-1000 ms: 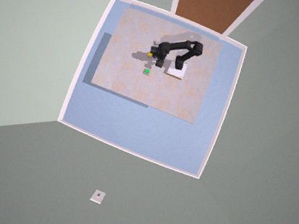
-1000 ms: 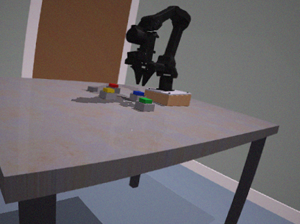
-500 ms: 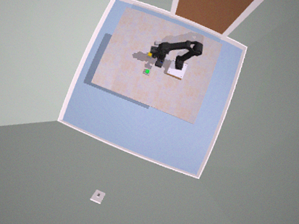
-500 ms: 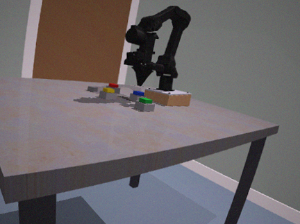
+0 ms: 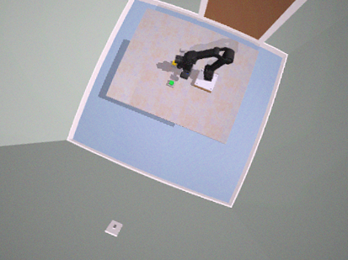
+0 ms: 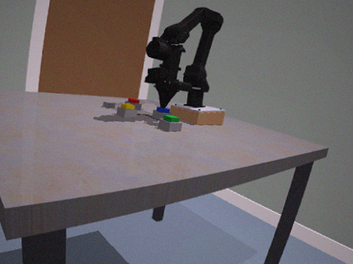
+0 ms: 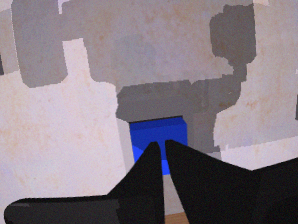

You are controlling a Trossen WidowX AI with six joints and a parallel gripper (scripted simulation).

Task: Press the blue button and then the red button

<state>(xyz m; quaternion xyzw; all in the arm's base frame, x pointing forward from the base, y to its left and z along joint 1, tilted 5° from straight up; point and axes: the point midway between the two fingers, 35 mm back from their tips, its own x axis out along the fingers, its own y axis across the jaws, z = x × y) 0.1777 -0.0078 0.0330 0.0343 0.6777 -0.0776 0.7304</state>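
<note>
Right now the blue button is 1 cm below my gripper tip. The rest, counted from my gripper tip: green button: 12 cm to the left, 10 cm ahead, 1 cm below; then yellow button: 12 cm ahead, 5 cm to the right, 1 cm below; then red button: 17 cm to the right, 2 cm behind, 1 cm below.
</note>
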